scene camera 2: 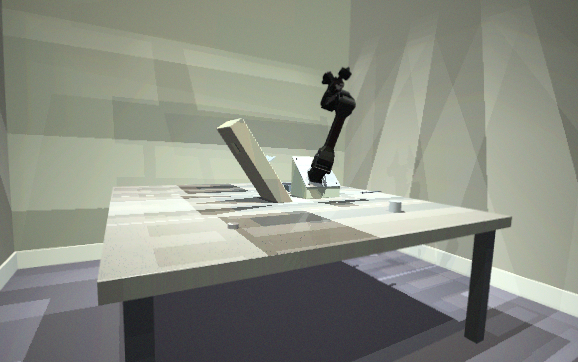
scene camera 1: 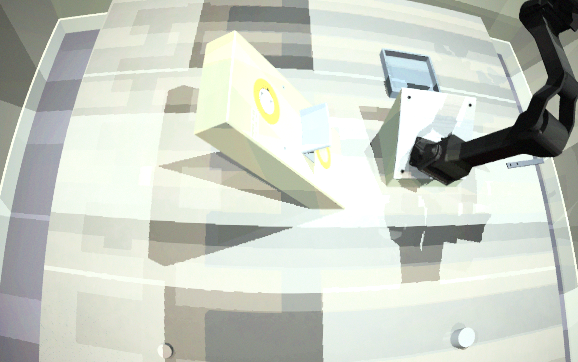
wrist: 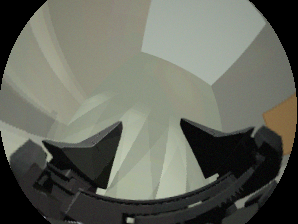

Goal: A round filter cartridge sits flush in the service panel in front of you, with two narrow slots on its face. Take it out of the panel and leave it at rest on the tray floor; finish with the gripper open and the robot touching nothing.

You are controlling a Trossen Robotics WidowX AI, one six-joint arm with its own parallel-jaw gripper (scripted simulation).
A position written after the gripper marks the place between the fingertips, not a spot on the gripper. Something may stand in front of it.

Observation:
The gripper (wrist: pixel 152 123) is open, holding nothing. Also in view: a cream service panel (scene camera 1: pixel 230 117) and a tray (scene camera 1: pixel 402 69).

